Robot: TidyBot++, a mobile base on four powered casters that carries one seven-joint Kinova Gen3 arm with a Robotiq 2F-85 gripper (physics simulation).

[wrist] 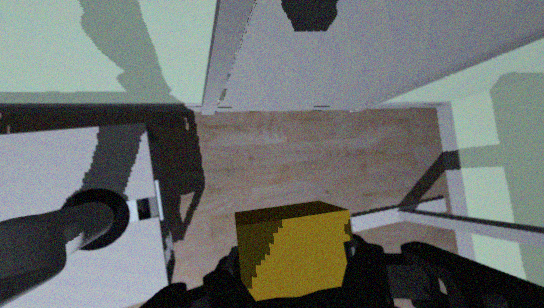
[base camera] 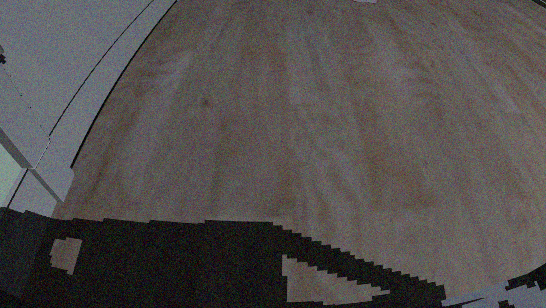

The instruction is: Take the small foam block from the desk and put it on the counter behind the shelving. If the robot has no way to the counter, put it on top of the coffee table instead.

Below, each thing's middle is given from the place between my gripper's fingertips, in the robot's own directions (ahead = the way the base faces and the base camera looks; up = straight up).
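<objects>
With the yellow foam block (wrist: 298, 248) as the reference, my hand is 1 cm past it and 1 cm below it, and it is also 2 cm to the left of the block.
</objects>
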